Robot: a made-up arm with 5 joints. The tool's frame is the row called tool. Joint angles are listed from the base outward.
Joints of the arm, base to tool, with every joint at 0 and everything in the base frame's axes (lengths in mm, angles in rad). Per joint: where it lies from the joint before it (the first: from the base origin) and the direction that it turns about. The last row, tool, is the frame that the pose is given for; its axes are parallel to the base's.
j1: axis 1 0 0 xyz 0 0 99
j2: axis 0 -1 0 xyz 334 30 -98
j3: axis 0 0 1 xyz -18 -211 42
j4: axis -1 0 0 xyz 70 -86 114
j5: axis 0 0 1 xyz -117 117 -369
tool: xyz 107 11 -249
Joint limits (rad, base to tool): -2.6..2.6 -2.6..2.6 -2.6..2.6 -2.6..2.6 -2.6..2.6
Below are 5 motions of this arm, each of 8 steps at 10 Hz.
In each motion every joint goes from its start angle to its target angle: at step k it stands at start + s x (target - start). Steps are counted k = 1, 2, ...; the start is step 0. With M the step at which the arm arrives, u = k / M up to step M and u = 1 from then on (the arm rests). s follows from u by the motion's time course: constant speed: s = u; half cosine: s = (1 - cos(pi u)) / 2; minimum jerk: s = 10 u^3 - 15 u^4 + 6 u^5.
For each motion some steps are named. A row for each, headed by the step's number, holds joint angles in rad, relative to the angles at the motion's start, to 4 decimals.
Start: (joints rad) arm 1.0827 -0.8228 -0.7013 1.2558 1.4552
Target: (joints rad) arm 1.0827 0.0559 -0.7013 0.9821 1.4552
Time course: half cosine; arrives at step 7
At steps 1, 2, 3, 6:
1: 0.0000 0.0435 0.0000 -0.0136 0.0000
2: 0.0000 0.1654 0.0000 -0.0515 0.0000
3: 0.0000 0.3416 0.0000 -0.1064 0.0000
6: 0.0000 0.8352 0.0000 -0.2601 0.0000

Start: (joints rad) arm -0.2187 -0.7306 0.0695 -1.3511 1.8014
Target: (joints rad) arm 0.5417 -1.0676 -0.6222 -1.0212 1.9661
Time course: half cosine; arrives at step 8
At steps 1, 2, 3, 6, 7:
1: 0.0289 -0.0128 -0.0263 0.0126 0.0063
2: 0.1114 -0.0494 -0.1013 0.0483 0.0241
3: 0.2347 -0.1040 -0.2135 0.1018 0.0508
6: 0.6490 -0.2876 -0.5904 0.2816 0.1406
7: 0.7315 -0.3242 -0.6654 0.3173 0.1584

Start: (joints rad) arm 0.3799 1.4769 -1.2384 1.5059 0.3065
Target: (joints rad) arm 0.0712 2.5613 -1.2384 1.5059 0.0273
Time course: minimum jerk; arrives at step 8
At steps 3, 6, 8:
3: -0.0850 0.2984 0.0000 0.0000 -0.0768
6: -0.2767 0.9721 0.0000 0.0000 -0.2503
8: -0.3087 1.0844 0.0000 0.0000 -0.2792

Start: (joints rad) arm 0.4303 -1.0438 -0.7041 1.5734 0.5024
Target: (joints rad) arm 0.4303 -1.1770 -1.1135 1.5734 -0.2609
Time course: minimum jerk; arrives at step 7
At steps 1, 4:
1: 0.0000 -0.0031 -0.0095 0.0000 -0.0178
4: 0.0000 -0.0842 -0.2588 0.0000 -0.4825

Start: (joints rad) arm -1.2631 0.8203 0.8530 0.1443 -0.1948
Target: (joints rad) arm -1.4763 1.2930 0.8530 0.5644 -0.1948
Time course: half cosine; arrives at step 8
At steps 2, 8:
2: -0.0312 0.0692 0.0000 0.0615 0.0000
8: -0.2132 0.4727 0.0000 0.4201 0.0000

